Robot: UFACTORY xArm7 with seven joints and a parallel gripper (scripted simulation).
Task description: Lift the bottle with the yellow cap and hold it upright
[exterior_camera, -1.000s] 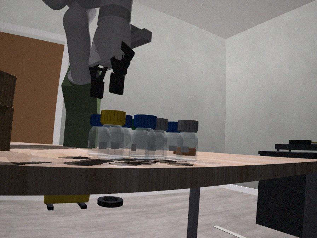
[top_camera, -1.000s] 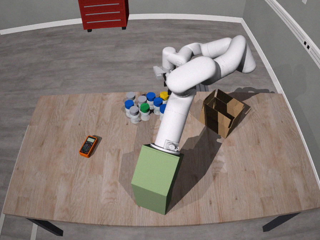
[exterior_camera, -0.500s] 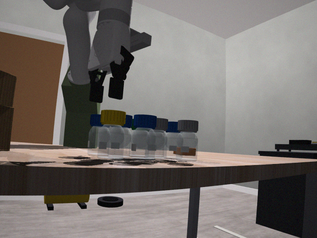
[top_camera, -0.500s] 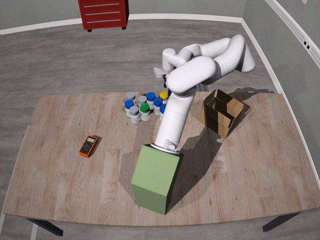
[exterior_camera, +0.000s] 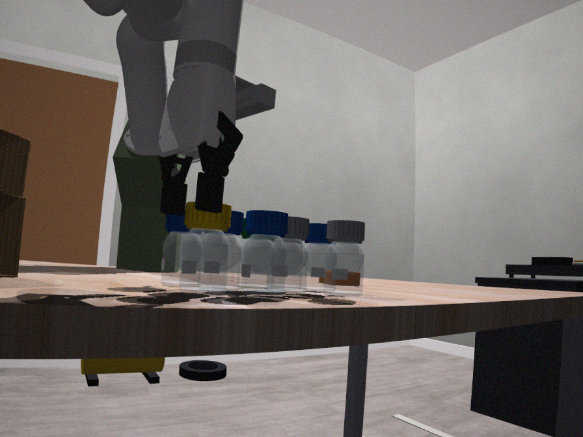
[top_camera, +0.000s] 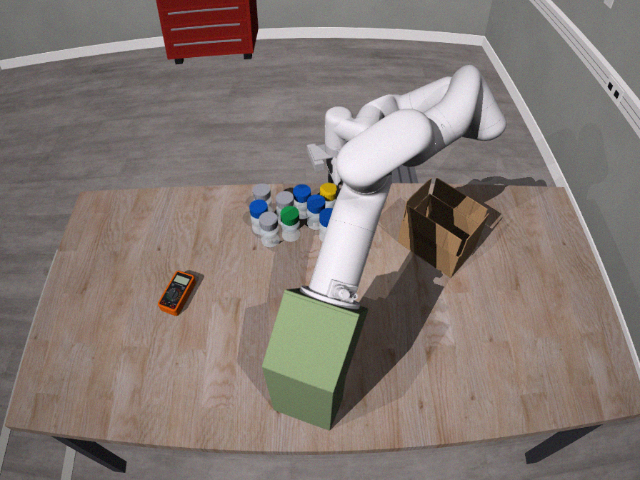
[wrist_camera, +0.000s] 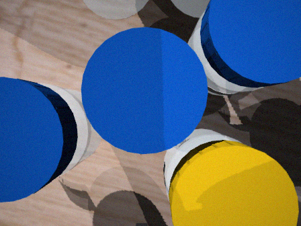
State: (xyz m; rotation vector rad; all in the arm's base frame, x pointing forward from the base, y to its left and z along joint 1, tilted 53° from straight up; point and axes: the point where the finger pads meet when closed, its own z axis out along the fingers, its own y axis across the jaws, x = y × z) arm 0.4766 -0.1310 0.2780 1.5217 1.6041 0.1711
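Now: the yellow-capped bottle 10 mm ahead of my hand, 20 mm to the left of it and 60 mm below it. From my hand the other things lie so: orange multimeter 80 mm behind, 560 mm to the left, 90 mm below; green-capped bottle 30 mm behind, 170 mm to the left, 60 mm below.
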